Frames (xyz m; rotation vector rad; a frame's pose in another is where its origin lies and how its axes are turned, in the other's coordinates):
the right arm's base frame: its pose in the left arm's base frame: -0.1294 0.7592 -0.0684 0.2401 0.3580 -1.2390
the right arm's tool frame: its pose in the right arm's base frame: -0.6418 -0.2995 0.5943 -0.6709 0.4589 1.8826
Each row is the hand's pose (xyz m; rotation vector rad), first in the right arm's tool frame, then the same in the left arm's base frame.
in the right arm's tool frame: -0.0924 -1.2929 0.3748 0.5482 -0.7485 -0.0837
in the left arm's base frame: 0.4739 0.1014 0.5893 0.8870 0.1531 0.4262
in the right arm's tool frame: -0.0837 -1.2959 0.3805 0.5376 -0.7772 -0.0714
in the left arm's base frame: 0.4836 0.1063 0.5885 0.8917 0.1214 0.4355
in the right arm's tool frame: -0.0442 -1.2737 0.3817 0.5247 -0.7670 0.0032
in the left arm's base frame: 0.4901 0.1501 0.5790 0.9053 0.1219 0.5101
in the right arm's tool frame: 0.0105 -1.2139 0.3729 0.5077 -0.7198 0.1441
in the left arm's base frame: 0.4748 0.2294 0.5684 0.9282 0.1508 0.6542
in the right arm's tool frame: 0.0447 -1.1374 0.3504 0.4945 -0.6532 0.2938
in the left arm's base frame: 0.4305 0.3039 0.5630 0.9512 0.1973 0.8095
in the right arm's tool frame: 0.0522 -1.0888 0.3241 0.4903 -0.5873 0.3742
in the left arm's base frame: 0.3881 0.3395 0.5569 0.9561 0.2522 0.8986
